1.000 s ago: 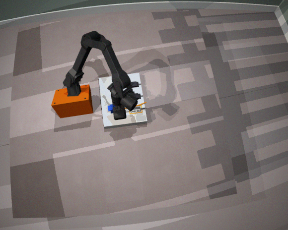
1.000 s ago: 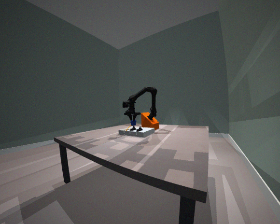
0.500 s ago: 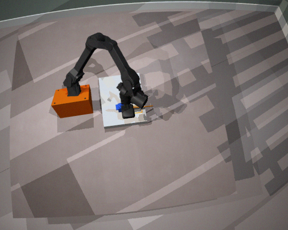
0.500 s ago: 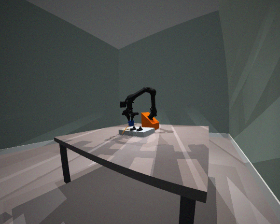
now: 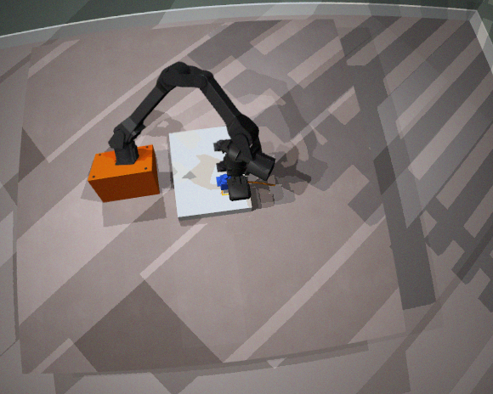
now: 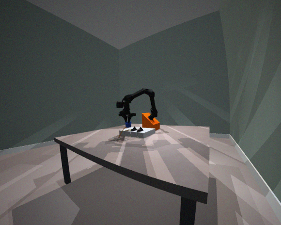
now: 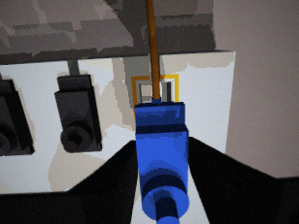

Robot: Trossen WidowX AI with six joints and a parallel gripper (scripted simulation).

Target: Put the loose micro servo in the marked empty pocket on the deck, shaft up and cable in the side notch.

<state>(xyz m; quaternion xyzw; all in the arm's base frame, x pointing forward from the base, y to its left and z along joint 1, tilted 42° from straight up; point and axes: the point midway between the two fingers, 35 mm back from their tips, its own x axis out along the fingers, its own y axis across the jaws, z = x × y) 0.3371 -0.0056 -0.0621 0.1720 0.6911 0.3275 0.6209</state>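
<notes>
Now: the white deck 12 cm behind my gripper tip, 10 cm below it and 5 cm to the left of it.
</notes>
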